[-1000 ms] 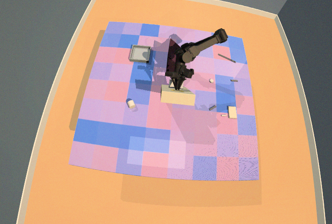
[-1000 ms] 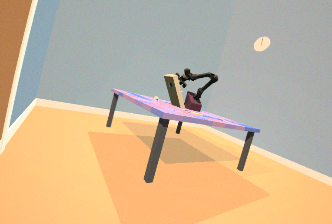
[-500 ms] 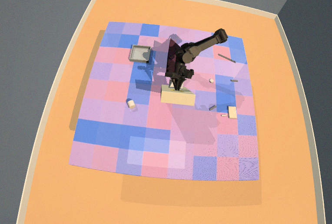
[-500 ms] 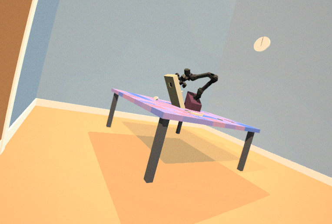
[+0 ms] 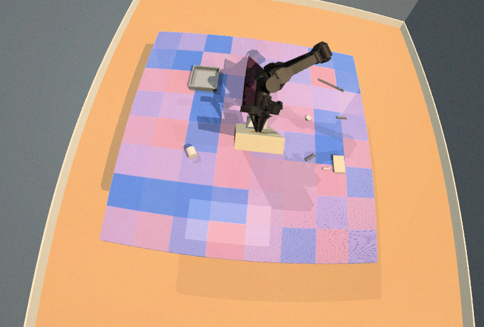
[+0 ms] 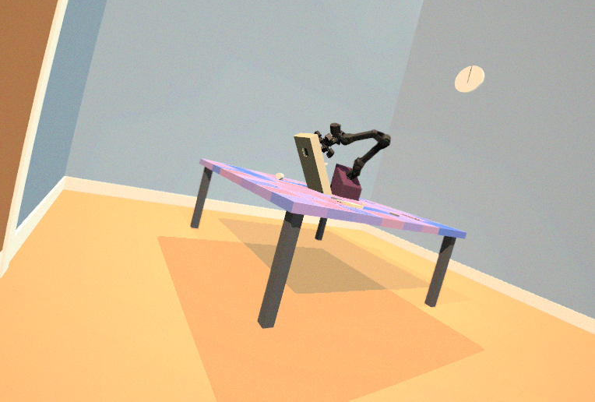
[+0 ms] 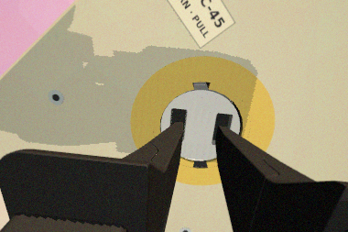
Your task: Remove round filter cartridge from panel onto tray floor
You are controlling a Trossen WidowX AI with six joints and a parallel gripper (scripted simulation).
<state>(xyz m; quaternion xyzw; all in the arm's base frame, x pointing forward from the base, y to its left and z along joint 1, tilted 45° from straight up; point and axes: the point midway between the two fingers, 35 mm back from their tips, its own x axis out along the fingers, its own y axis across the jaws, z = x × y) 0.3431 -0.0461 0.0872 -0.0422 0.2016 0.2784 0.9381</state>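
Right now the round filter cartridge is 20 mm ahead of my gripper tip and 10 mm below it. From my gripper tip the other things lie so: grey tray 410 mm behind, 320 mm to the right, 240 mm below; cream service panel 80 mm below, 30 mm behind; cream block 450 mm to the left, 250 mm below, 50 mm behind.
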